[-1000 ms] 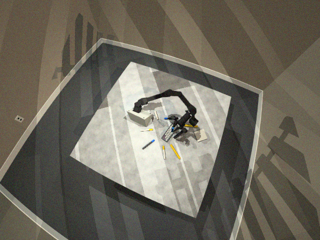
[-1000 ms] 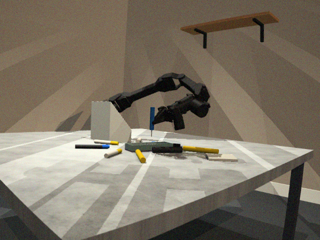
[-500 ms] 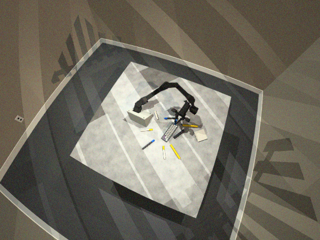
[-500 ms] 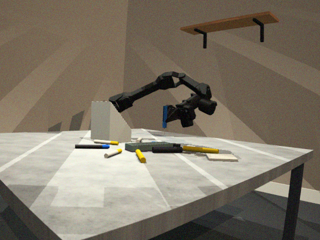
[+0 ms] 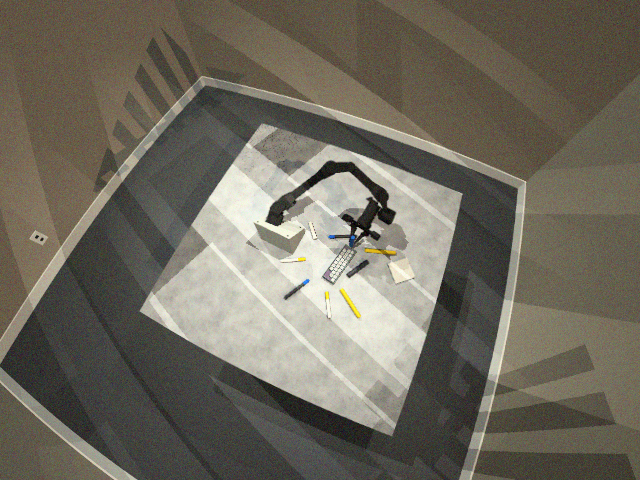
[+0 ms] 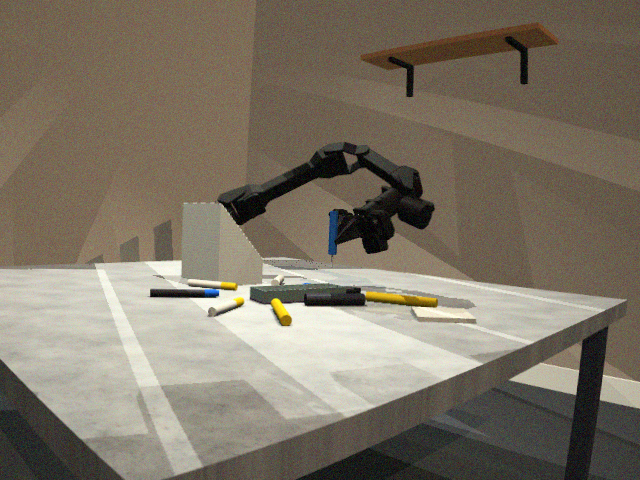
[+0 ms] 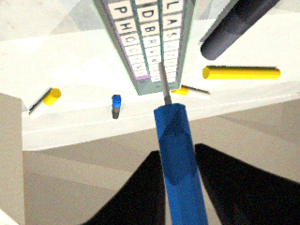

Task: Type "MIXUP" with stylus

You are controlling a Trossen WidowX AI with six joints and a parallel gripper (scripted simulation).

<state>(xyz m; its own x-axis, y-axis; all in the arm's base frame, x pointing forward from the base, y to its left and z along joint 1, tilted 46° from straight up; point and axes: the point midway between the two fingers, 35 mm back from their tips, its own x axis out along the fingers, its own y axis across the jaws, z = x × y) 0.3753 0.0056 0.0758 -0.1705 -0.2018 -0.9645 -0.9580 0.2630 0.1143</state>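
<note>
My gripper tip is now 11 cm above the black cylinder, 7 cm to the left of it and 7 cm short of it. From my gripper tip the other things lie so: yellow marker (15 cm ahead, 11 cm below, 5 cm to the left); then blue stylus (1 cm below); then notepad (27 cm ahead, 12 cm below).
</note>
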